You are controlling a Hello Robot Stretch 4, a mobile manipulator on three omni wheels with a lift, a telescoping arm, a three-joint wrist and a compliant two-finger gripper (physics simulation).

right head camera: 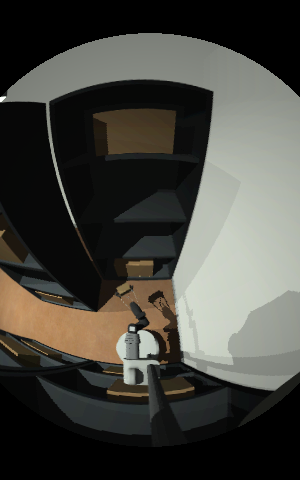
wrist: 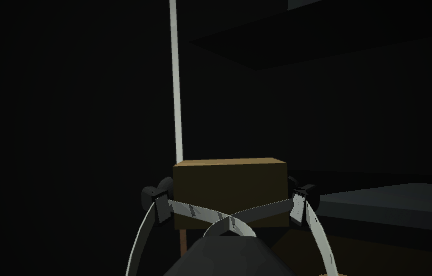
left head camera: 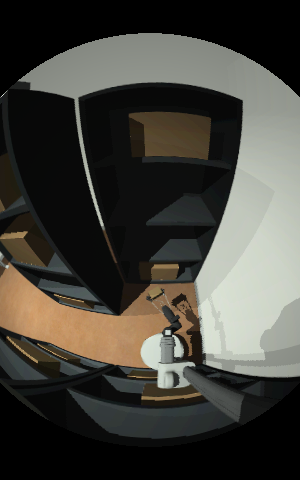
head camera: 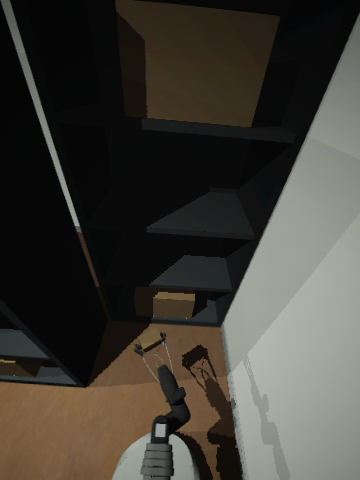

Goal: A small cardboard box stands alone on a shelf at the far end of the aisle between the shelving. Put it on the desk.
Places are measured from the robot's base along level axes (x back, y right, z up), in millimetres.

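Pixels of known places: gripper, fingertip midpoint: [right head camera: 122, 287] [wrist: 226, 192] [left head camera: 153, 291] [head camera: 148, 338].
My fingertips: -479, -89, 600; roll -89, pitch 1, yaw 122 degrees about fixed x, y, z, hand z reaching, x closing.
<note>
For each thing: its top centre in the pictures, then the offset to it from my fingertips, as dx, dy, dz. "pt": a spot on its surface instead.
- small cardboard box, top centre: [wrist: 228, 160] [head camera: 149, 338] [left head camera: 154, 291] [right head camera: 122, 287] +12, +10, +32
- dark end shelving unit, surface spot: [head camera: 197, 233] [right head camera: 147, 219] [left head camera: 180, 223] pt -377, +200, +346
- large carton, top centre: [head camera: 196, 20] [left head camera: 167, 115] [right head camera: 134, 112] -541, +106, +1090
The small cardboard box [head camera: 150, 340] [left head camera: 156, 293] [right head camera: 123, 289] [wrist: 230, 187] is held between the two fingertips of my gripper [head camera: 150, 343] [left head camera: 156, 296] [right head camera: 124, 291] [wrist: 226, 192]. The gripper is shut on it, one fingertip at each short end. In the wrist view the box is upright and level, its lit top showing. Box and gripper hang in the air in front of the dark end shelving unit [head camera: 197, 233] [left head camera: 181, 224] [right head camera: 150, 220], and their shadow falls on the floor to the right. The desk does not show in these views.
A large carton [head camera: 200, 70] stands on an upper shelf and another carton [head camera: 174, 305] on the lowest. A pale wall [head camera: 300, 280] runs close on the right. A dark shelving side panel [head camera: 45, 280] stands on the left. Shelving with cartons [left head camera: 170, 394] lies behind my base.
</note>
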